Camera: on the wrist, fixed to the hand. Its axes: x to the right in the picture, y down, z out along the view.
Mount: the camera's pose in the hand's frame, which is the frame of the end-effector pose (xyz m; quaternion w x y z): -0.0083 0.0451 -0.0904 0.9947 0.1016 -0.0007 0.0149
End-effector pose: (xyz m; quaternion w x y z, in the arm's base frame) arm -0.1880 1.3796 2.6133 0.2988 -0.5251 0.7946 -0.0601
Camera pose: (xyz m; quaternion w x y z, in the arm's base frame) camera -0.2704 1.3870 2.6719 0.3520 -0.4802 0.7919 -0.1357
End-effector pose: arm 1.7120 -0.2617 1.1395 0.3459 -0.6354 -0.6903 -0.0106
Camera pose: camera 1.7935 -0.3013 1.1850 0.4083 -0.6072 -0.6785 0.0652
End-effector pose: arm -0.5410 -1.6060 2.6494 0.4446 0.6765 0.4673 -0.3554
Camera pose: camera -0.4949 -1.5318 2.7008 0.3791 0.7248 0.4183 -0.3948
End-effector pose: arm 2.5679 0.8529 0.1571 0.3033 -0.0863 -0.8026 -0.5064
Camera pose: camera 2.6308 0.7974 0.2140 0.3174 -0.0673 -0.8487 -0.4176
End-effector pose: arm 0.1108 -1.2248 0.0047 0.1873 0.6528 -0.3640 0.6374
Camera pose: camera 0.0163 -1.1888 -0.0026 0.1102 0.6634 -0.3072 0.6733
